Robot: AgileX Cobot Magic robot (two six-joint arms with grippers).
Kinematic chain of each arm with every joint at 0, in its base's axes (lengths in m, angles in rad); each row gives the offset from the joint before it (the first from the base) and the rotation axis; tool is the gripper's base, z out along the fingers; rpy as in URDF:
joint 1: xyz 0 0 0.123 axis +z
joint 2: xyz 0 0 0 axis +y
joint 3: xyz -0.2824 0 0.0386 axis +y
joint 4: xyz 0.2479 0 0.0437 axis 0.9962 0 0.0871
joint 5: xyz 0 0 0 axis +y
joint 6: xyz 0.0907 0 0.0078 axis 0.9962 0 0.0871
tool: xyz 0 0 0 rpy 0 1.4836 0
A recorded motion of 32 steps. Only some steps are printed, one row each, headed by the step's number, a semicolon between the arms.
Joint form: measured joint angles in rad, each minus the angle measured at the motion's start. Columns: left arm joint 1, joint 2, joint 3, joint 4, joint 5, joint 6; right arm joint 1, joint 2, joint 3, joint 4, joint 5, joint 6.
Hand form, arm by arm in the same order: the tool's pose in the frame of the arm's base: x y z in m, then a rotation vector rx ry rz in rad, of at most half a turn. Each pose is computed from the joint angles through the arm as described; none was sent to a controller.
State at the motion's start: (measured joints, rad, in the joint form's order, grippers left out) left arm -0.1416 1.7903 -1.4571 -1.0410 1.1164 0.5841; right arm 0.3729 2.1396 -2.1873 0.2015 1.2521 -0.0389
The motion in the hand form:
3: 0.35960 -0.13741 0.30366 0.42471 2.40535 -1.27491; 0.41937 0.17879 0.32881 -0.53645 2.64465 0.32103
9: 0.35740 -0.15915 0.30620 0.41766 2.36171 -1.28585; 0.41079 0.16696 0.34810 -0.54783 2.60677 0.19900
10: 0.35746 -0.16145 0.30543 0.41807 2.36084 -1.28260; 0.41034 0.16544 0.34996 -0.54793 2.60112 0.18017
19: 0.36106 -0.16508 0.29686 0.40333 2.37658 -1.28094; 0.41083 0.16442 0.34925 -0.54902 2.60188 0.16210
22: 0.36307 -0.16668 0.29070 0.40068 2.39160 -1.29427; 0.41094 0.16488 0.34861 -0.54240 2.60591 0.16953
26: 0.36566 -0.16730 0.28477 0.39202 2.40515 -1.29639; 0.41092 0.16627 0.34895 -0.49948 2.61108 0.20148
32: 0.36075 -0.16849 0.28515 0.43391 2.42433 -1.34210; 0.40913 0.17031 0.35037 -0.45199 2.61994 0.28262
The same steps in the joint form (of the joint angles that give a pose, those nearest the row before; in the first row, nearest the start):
3: -0.0355 0.0000 0.0000 -0.0442 -0.0134 0.0060; 0.0000 -0.0623 0.0513 -0.0425 0.0060 -0.0021
9: -0.0965 0.0000 0.0000 -0.0814 -0.0867 0.0060; 0.0000 -0.1146 0.0612 -0.1344 0.0184 -0.0064
10: -0.1032 0.0020 0.0000 -0.0814 -0.0956 0.0060; 0.0000 -0.1190 0.0612 -0.1489 0.0184 -0.0064
19: -0.1116 0.0231 0.0019 -0.0837 -0.1122 0.0060; 0.0000 -0.1186 0.0628 -0.1619 0.0184 -0.0063
22: -0.1132 0.0398 0.0019 -0.0891 -0.1061 0.0081; 0.0000 -0.1172 0.0629 -0.1574 0.0189 -0.0011
26: -0.1132 0.0549 0.0019 -0.0899 -0.1080 0.0085; 0.0000 -0.1172 0.0628 -0.1422 0.0128 0.0302
32: -0.1132 0.0549 0.0019 -0.0917 -0.0524 0.0085; 0.0000 -0.1191 0.0628 -0.0912 0.0088 0.0634

